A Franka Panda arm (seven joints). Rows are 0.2 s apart.
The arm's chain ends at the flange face. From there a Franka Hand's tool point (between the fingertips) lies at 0.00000 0.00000 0.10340 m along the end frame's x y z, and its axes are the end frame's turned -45 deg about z.
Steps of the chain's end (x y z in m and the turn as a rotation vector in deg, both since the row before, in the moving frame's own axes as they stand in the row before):
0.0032 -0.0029 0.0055 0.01 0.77 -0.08
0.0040 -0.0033 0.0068 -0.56 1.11 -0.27
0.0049 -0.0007 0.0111 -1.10 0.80 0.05
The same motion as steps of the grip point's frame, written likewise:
0.0053 0.0012 0.0055 -0.54 0.55 -0.08
0.0059 0.0026 0.0068 -1.18 0.39 -0.27
0.0036 0.0054 0.0111 -1.34 -0.21 0.05

